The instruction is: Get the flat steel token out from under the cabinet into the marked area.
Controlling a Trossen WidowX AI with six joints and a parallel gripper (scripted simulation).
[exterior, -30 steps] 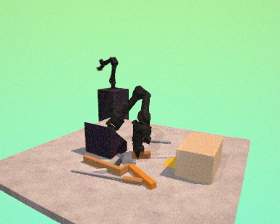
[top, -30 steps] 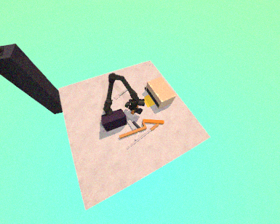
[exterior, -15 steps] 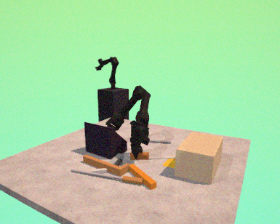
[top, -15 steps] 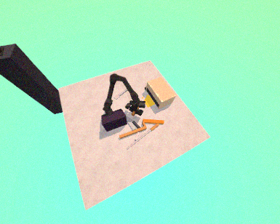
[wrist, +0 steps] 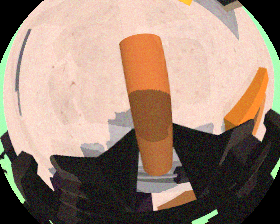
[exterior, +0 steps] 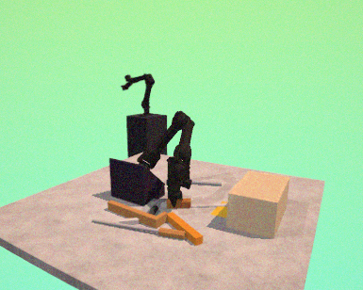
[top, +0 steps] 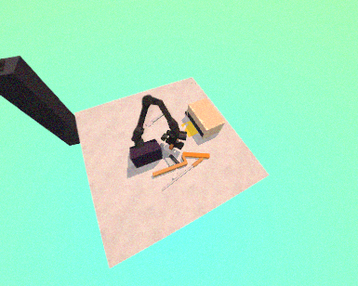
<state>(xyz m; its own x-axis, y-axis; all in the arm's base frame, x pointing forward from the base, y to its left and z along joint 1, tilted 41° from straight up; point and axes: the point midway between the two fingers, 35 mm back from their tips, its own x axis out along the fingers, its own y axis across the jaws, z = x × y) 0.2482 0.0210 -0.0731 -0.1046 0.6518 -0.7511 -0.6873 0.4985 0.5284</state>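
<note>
Right now my gripper tip is 90 mm to the left of the dark-handled tool and 40 mm past it. From my gripper tip the other things lie so: orange bar 160 mm ahead, 140 mm to the right, 10 mm above.
</note>
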